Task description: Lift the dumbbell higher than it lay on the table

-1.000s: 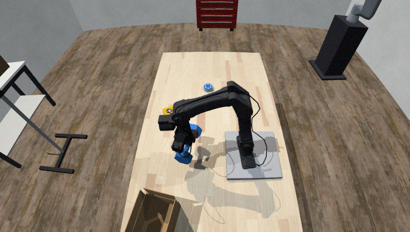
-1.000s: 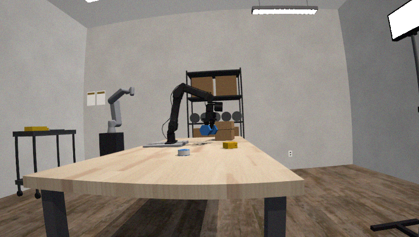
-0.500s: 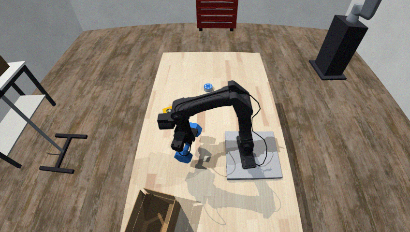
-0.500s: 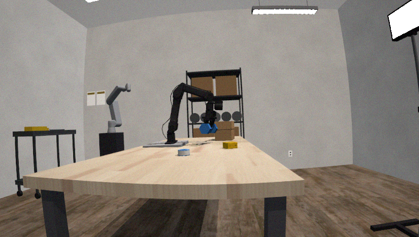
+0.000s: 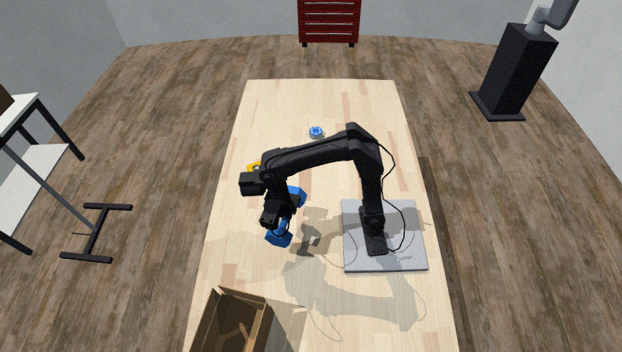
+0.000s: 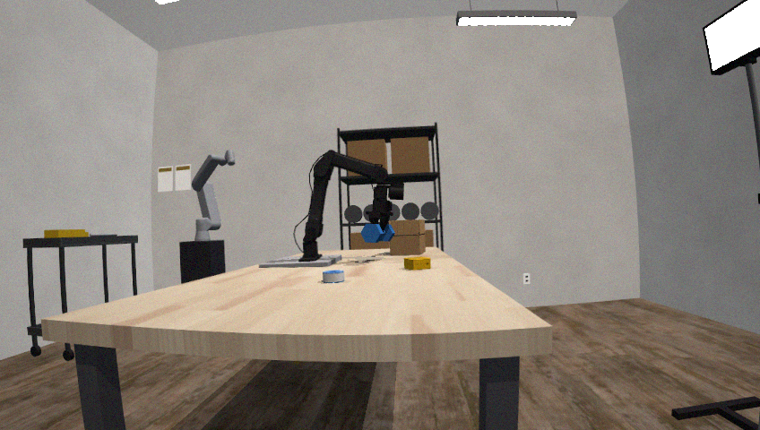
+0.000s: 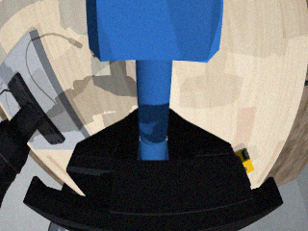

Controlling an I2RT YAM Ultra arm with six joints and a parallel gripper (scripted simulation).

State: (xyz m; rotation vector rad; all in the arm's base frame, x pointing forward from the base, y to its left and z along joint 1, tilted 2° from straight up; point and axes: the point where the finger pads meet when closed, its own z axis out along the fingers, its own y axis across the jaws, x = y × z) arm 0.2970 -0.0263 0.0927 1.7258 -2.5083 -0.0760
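My gripper is now right at the blue dumbbell. Also, from my hand: round puck: 49 cm to the right, 14 cm behind, 10 cm below.
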